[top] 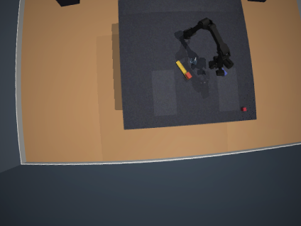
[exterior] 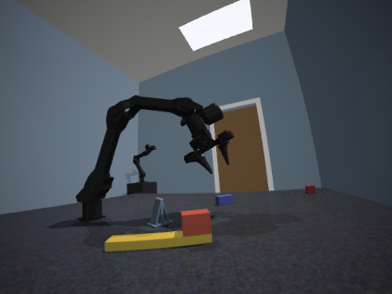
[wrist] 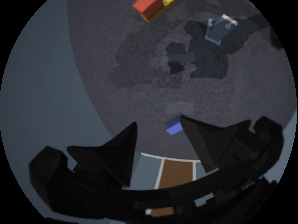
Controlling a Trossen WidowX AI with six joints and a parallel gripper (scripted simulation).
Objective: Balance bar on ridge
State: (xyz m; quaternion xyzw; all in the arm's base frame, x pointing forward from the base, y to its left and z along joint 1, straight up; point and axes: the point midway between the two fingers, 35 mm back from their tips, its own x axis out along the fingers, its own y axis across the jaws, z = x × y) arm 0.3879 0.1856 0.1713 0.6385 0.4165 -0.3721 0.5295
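Right now my gripper tip is 15 cm to the left of the grey-blue ridge, 14 cm past it and 11 cm above it. Round my gripper tip: small blue block: 13 cm to the left, 12 cm below, 2 cm behind; then small red cube: 34 cm ahead, 31 cm to the left, 12 cm below.
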